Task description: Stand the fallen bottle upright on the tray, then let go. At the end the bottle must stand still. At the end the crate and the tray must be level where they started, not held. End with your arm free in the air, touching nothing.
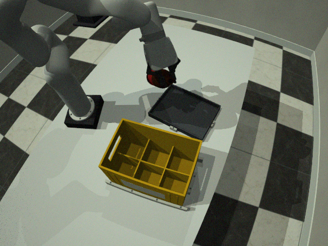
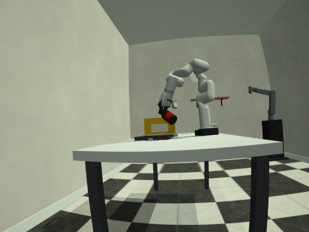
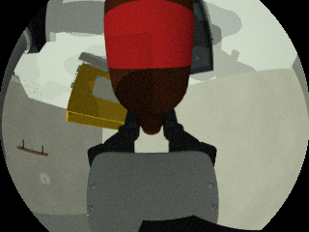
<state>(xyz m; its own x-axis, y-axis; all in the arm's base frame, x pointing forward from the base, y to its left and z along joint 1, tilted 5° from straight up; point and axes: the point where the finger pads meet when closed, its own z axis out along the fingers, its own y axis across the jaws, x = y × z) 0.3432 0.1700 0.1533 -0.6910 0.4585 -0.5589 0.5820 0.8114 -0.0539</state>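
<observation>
Right now the brown bottle is 4 cm behind my hand, 3 cm to the left of it and 3 cm below it. Round my hand: dark grey tray: 19 cm below, 6 cm ahead, 3 cm to the left; yellow crate: 27 cm to the right, 12 cm below, 6 cm ahead.
</observation>
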